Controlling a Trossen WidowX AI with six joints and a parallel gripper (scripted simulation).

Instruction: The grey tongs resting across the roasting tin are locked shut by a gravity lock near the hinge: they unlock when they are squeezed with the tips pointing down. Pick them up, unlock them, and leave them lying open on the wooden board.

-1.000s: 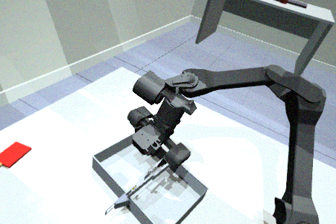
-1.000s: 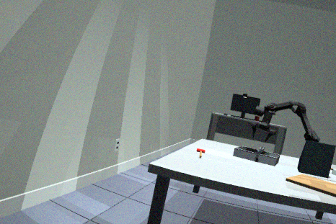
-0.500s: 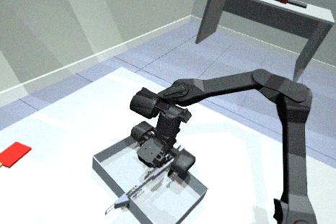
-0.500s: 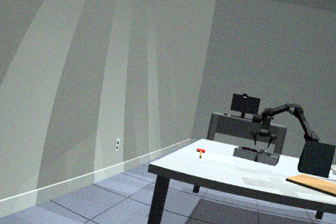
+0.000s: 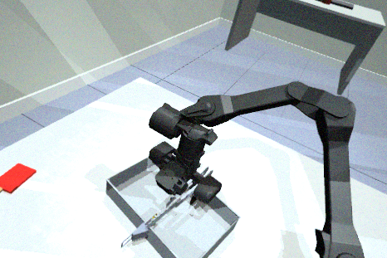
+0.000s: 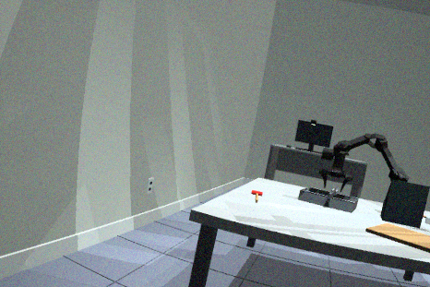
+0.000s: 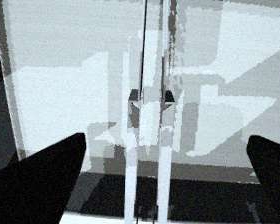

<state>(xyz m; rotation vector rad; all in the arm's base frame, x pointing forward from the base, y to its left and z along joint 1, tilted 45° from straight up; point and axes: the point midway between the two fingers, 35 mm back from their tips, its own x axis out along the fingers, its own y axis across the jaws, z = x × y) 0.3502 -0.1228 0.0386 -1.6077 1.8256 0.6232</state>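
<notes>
My gripper tip is now 10 mm short of the grey roasting tin and 50 mm above it. From my gripper tip the other things lie so: yellow lock piece 10 mm ahead, 80 mm to the left, 10 mm below; then wooden board 370 mm behind, 480 mm to the left, 70 mm below; then red object 370 mm ahead, 240 mm to the left, 70 mm below.
</notes>
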